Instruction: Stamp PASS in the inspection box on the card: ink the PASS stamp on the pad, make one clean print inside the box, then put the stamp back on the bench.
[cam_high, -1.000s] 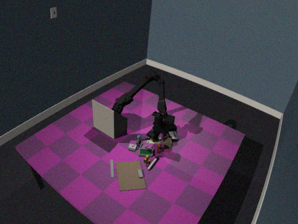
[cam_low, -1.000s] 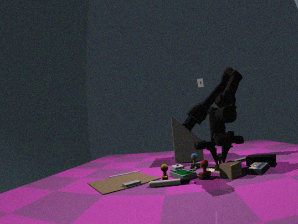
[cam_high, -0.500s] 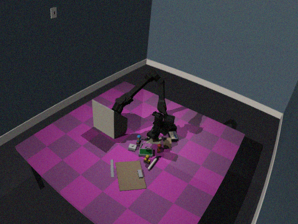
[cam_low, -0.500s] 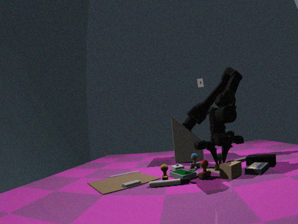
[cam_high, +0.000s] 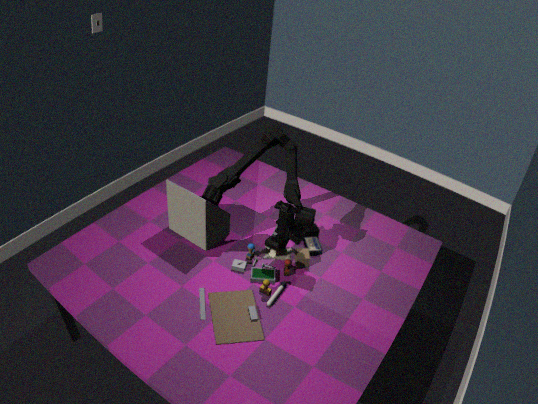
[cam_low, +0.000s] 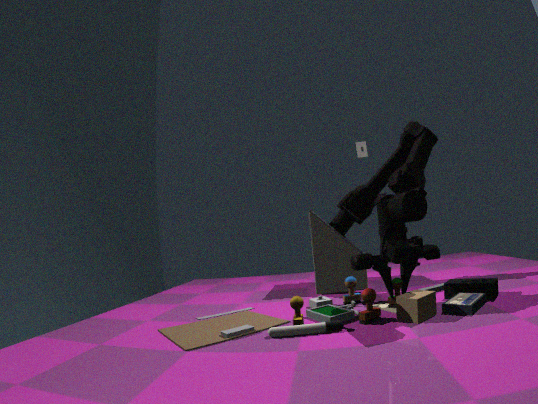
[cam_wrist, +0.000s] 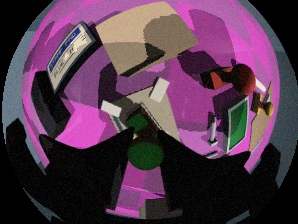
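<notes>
Now: the green-knobbed stamp right at my gripper tip. From my gripper tip the other things lie so: pale printed card: 3 cm below, 1 cm behind; then cardboard box: 9 cm ahead, 1 cm to the left; then red-knobbed stamp: 8 cm to the right, 7 cm ahead.
</notes>
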